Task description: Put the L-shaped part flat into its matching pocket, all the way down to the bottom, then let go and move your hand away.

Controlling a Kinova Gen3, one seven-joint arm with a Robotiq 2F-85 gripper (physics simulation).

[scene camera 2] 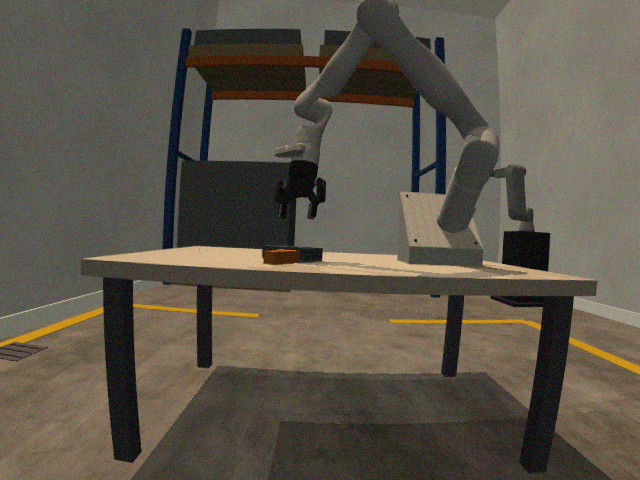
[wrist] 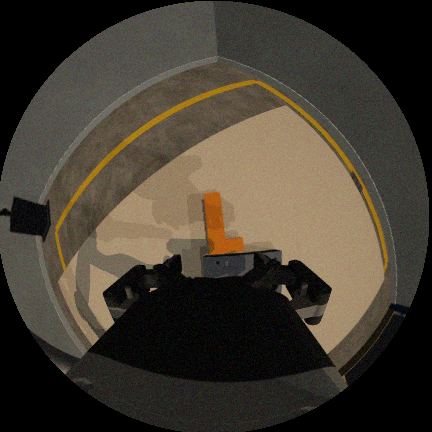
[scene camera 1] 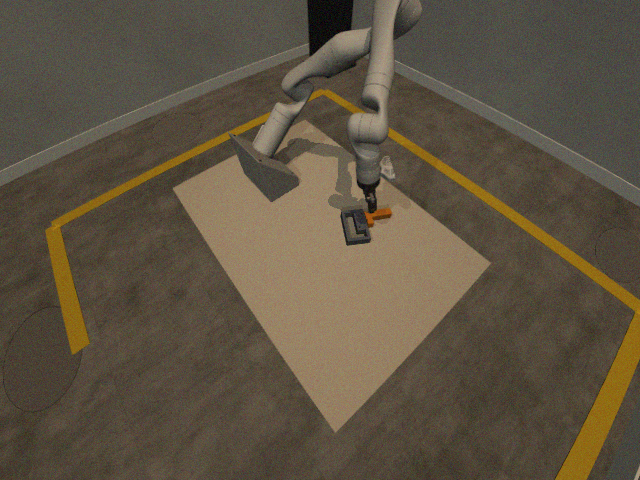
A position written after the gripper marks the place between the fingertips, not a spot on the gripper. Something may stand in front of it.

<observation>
The gripper [scene camera 2: 295,218] is open and holds nothing. Also in view: an orange L-shaped part [wrist: 217,243]. Further things: a dark grey pocket block [wrist: 230,264].
The gripper is seen too in the wrist view [wrist: 216,261].
</observation>
